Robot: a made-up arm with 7 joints. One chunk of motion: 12 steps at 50 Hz.
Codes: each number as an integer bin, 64 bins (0 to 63) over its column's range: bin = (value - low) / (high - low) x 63, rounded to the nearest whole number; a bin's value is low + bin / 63 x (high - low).
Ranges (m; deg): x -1.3..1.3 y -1.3..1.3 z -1.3..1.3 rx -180..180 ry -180..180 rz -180..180
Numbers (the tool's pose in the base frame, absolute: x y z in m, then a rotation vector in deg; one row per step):
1: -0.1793 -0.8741 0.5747 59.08 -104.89 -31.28
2: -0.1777 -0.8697 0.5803 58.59 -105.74 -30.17
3: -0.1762 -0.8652 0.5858 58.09 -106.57 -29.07
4: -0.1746 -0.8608 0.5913 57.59 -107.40 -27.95
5: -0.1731 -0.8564 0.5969 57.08 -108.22 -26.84
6: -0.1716 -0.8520 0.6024 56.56 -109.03 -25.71
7: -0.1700 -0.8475 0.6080 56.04 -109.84 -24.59
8: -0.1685 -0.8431 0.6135 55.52 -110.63 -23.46
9: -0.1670 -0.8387 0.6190 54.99 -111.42 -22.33
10: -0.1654 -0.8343 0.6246 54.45 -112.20 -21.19
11: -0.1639 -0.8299 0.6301 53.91 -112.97 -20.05
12: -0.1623 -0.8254 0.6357 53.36 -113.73 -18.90
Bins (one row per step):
1: 27 10 45 42 13 26
2: 27 10 46 42 13 26
3: 27 11 46 42 13 26
4: 27 11 46 42 13 27
5: 27 11 46 41 13 27
6: 27 11 46 41 12 27
7: 27 11 46 41 12 27
8: 27 11 46 41 12 27
9: 27 11 46 41 12 28
10: 27 11 47 41 12 28
11: 28 11 47 41 12 28
12: 28 11 47 41 12 28

